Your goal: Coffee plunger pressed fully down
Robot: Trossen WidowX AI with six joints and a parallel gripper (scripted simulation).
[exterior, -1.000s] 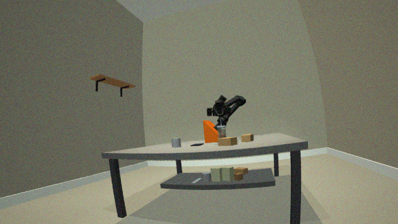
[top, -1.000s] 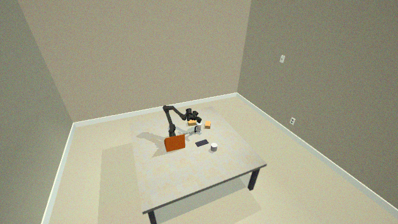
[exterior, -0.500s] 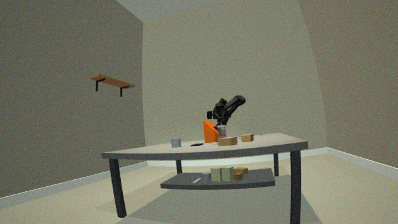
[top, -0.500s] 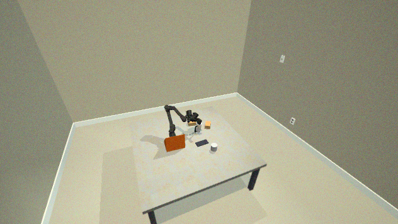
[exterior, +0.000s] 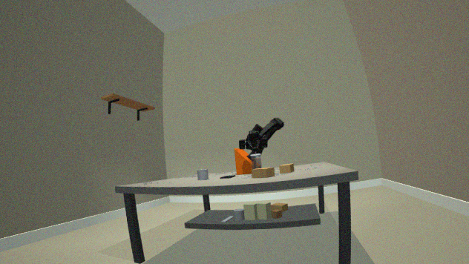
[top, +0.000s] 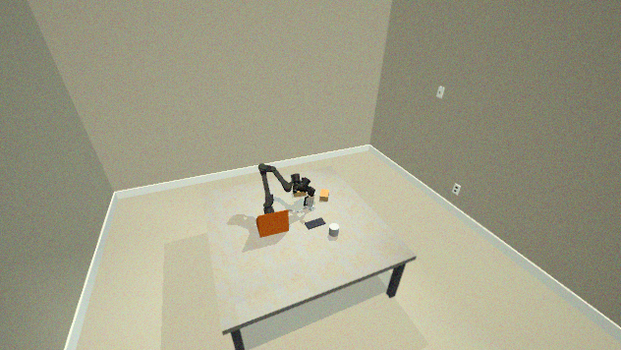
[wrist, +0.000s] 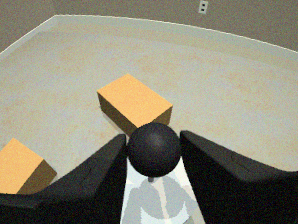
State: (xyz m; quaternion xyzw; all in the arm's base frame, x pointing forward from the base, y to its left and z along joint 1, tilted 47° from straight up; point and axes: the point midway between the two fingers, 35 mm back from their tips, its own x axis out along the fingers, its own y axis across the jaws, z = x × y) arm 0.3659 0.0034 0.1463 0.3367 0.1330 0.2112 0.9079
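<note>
The coffee press lies 80 mm below my gripper tip, 30 mm behind it and 10 mm to the right of it. From my gripper tip the other things lie so: dark flat pad: 220 mm to the right, 170 mm below, 70 mm behind.
</note>
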